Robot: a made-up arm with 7 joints. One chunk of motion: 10 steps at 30 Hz.
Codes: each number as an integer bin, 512 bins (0 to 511) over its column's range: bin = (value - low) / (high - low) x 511, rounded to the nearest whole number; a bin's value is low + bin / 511 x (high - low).
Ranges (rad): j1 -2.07..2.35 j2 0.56..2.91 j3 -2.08..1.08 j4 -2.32..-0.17 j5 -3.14..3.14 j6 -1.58..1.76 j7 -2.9..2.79
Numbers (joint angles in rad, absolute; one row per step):
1: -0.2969 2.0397 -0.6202 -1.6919 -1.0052 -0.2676 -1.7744
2: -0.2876 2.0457 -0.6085 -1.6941 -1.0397 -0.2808 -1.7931
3: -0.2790 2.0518 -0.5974 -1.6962 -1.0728 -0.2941 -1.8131
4: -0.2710 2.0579 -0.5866 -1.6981 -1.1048 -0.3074 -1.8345
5: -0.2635 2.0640 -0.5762 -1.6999 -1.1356 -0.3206 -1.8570
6: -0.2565 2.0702 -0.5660 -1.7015 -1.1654 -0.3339 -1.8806
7: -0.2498 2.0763 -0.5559 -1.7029 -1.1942 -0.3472 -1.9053
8: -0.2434 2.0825 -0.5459 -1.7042 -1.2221 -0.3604 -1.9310
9: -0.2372 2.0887 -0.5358 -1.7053 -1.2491 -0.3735 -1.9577
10: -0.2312 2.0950 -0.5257 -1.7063 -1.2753 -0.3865 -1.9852
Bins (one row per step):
1: 205 322 236 149 174 201 101
2: 206 323 238 149 171 199 99
3: 207 324 240 148 168 197 98
4: 208 326 241 148 166 195 96
5: 209 327 243 147 163 193 94
6: 210 328 245 147 161 191 92
7: 210 330 246 147 158 189 89
8: 211 331 248 146 156 187 87
9: 212 332 250 146 154 185 85
10: 213 334 251 146 152 183 82

